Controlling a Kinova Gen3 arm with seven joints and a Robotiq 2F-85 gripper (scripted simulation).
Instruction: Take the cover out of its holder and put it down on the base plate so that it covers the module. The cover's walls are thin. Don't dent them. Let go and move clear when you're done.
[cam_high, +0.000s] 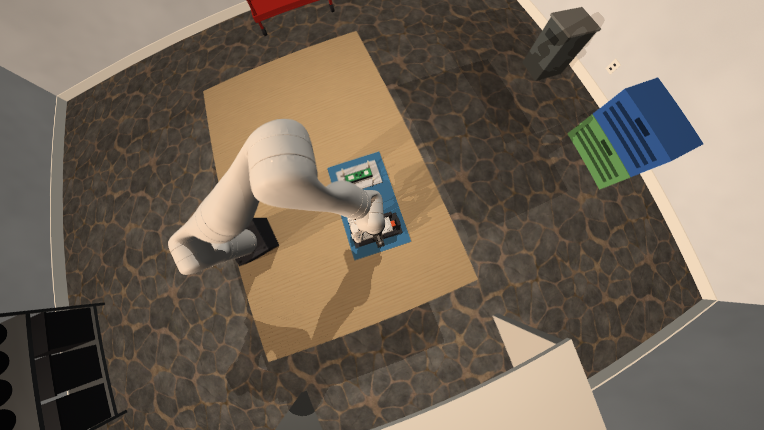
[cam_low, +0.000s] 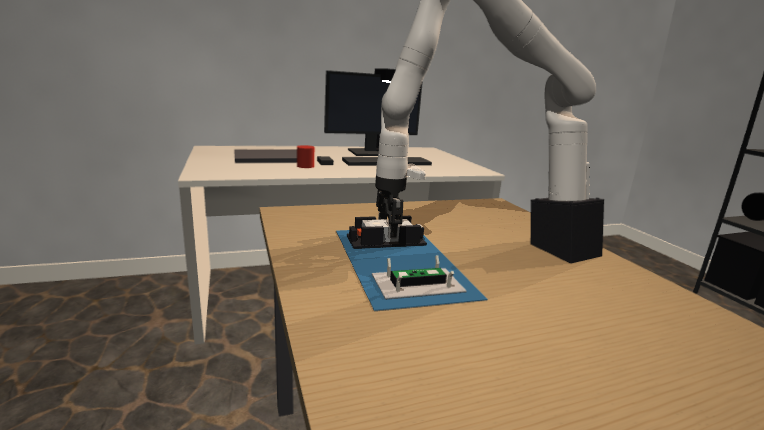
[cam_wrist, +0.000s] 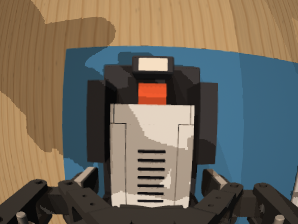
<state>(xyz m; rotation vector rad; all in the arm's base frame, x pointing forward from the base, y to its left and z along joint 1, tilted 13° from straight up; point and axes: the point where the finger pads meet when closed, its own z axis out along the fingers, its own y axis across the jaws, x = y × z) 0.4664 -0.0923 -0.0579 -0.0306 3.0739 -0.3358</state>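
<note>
Right now my hand is right at the cover.
</note>
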